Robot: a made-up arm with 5 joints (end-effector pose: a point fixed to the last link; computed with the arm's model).
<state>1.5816 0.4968 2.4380 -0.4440 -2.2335</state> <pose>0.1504 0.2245 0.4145 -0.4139 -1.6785 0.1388</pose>
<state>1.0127 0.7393 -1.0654 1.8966 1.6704</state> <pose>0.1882 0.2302 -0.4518 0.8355 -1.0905 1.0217</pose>
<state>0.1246 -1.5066 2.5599 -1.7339 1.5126</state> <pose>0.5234 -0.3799 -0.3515 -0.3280 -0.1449 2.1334</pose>
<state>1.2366 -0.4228 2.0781 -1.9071 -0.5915</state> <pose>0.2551 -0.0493 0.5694 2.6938 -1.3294 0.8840</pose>
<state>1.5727 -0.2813 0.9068 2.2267 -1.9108</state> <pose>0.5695 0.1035 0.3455 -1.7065 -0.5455 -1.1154</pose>
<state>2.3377 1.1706 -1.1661 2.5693 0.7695</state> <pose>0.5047 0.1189 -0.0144 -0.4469 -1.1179 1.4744</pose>
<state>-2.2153 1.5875 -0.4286 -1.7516 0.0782</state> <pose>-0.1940 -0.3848 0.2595 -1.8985 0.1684 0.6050</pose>
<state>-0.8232 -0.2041 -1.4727 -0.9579 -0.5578</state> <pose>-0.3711 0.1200 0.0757 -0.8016 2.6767 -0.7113</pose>
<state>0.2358 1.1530 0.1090 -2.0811 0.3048</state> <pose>0.2705 -0.4384 -0.3430 -0.6901 -1.5776 -1.8534</pose>
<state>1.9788 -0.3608 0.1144 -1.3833 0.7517</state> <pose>0.6068 0.1206 0.5787 1.4014 -1.9877 -1.1561</pose>
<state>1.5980 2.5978 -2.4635 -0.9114 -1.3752</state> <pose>0.6609 0.0978 0.0630 -2.1639 -0.3210 1.2417</pose>
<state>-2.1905 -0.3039 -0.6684 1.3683 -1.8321</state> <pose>-0.2064 0.1122 0.3763 -1.0496 -1.3844 -1.3962</pose>
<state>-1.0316 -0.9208 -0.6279 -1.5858 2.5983</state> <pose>-0.4958 0.0835 -0.2253 -1.0975 -0.2958 0.0569</pose>
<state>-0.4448 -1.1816 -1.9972 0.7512 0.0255</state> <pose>-0.2207 -0.2620 0.1089 1.9242 1.6815 1.3345</pose>
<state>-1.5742 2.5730 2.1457 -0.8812 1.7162</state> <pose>-0.5789 0.2815 -0.4299 1.7968 -1.1163 0.6336</pose>
